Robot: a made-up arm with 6 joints. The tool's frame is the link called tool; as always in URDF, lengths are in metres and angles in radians. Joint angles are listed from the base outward.
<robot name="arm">
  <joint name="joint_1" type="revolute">
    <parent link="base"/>
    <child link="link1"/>
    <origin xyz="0 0 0.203" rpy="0 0 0"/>
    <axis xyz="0 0 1"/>
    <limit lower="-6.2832" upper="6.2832"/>
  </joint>
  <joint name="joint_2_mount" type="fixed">
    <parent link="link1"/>
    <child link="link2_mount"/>
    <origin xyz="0 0.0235 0" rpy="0 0 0"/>
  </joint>
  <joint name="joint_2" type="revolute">
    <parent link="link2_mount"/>
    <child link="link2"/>
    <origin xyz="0 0.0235 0" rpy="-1.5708 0 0"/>
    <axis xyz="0 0 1"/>
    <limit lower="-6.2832" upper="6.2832"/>
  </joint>
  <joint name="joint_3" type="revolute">
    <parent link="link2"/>
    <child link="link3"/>
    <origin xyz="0 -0.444 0" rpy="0 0 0"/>
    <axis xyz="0 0 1"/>
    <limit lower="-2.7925" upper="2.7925"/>
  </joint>
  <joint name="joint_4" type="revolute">
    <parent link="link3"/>
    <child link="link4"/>
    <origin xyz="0 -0.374 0" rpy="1.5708 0 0"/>
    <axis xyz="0 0 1"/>
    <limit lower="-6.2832" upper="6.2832"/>
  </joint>
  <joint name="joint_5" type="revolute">
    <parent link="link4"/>
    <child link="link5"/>
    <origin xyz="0 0 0" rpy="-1.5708 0 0"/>
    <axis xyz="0 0 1"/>
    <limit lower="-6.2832" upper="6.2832"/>
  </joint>
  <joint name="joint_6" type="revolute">
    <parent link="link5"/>
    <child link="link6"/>
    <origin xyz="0 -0.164 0" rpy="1.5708 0 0"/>
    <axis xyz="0 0 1"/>
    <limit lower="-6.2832" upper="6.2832"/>
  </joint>
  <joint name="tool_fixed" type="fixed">
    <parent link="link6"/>
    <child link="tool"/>
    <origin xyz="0 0 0" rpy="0 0 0"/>
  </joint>
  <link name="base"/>
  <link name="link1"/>
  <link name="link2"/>
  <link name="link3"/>
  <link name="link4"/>
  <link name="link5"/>
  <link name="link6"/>
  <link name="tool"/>
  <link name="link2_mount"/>
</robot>
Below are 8 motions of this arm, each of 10 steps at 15 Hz.
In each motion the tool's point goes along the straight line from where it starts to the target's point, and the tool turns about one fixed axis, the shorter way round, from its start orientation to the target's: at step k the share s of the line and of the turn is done. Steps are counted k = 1, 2, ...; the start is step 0. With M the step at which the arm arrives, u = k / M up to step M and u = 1 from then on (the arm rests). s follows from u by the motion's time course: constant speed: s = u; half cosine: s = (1 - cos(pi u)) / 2; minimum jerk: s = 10 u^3 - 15 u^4 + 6 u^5.
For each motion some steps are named. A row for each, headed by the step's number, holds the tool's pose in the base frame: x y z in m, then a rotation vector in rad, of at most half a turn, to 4 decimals.
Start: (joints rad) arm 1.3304 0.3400 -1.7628 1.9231 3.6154 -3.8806
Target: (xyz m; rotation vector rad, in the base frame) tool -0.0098 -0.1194 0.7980 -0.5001 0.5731 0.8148
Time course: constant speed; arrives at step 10
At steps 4, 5, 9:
4: -0.0009 -0.0940 0.7277 -0.4276 1.1901 0.9693
5: -0.0024 -0.0983 0.7394 -0.4425 1.0866 0.9466
9: -0.0083 -0.1152 0.7863 -0.4907 0.6752 0.8435

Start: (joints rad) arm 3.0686 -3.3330 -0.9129 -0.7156 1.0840 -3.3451
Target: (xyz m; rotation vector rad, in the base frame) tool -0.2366 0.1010 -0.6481 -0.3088 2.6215 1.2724
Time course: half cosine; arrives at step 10
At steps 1, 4, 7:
1: -0.4283 0.0804 -0.5361 -0.6719 2.8385 0.9608
4: -0.3652 0.0872 -0.5730 -0.5508 2.7746 1.0701
7: -0.2771 0.0967 -0.6244 -0.3842 2.6728 1.2117

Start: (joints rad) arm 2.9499 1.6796 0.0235 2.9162 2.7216 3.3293
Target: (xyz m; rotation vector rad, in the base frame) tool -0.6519 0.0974 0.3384 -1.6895 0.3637 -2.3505
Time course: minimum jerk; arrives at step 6
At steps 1, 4, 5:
1: -0.6710 0.0683 0.1951 -1.3957 0.5362 -2.6090
4: -0.6561 0.0911 0.3072 -1.6296 0.4012 -2.4098
5: -0.6526 0.0963 0.3331 -1.6795 0.3700 -2.3606

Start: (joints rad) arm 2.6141 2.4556 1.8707 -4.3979 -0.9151 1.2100
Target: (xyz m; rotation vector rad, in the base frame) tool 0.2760 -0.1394 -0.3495 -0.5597 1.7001 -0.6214
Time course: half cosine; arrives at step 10
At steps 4, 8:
4: 0.2184 -0.0618 -0.3052 -0.2967 1.6499 0.0275
8: 0.2676 -0.1281 -0.3430 -0.5222 1.7002 -0.5254

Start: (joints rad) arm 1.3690 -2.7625 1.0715 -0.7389 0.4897 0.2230
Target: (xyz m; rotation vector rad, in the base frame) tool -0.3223 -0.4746 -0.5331 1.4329 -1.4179 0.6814
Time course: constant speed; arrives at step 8
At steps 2, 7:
2: -0.1801 -0.6236 -0.2946 1.3128 -0.8117 0.9189
7: -0.2986 -0.4994 -0.4933 1.4183 -1.3171 0.7266

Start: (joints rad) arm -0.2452 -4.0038 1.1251 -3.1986 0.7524 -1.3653
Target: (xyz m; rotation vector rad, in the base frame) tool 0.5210 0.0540 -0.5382 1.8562 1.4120 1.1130
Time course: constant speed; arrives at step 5
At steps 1, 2, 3, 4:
1: 0.3605 -0.0093 -0.5811 2.2219 1.5123 0.6382
2: 0.4006 0.0065 -0.5703 2.1362 1.4927 0.7647
3: 0.4407 0.0223 -0.5596 2.0465 1.4693 0.8860
4: 0.4809 0.0382 -0.5489 1.9531 1.4424 1.0021

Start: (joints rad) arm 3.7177 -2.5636 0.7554 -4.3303 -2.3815 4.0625
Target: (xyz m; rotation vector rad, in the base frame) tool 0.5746 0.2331 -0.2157 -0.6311 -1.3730 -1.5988
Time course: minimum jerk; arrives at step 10
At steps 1, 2, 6, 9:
1: 0.3898 0.3204 -0.1882 0.3157 -1.1363 -0.8638
2: 0.3990 0.3160 -0.1895 0.2732 -1.1536 -0.9029
6: 0.5154 0.2610 -0.2069 -0.3066 -1.3242 -1.3763
9: 0.5730 0.2339 -0.2155 -0.6221 -1.3721 -1.5930

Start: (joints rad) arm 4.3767 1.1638 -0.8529 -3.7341 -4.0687 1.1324
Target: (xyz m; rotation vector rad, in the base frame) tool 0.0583 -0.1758 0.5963 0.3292 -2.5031 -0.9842
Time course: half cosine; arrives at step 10
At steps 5, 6, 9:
5: 0.0219 -0.2911 0.6354 0.1927 2.7393 1.3502
6: 0.0332 -0.2555 0.6233 -0.0203 -2.7815 -1.2844
9: 0.0565 -0.1814 0.5982 0.3069 -2.5246 -1.0051

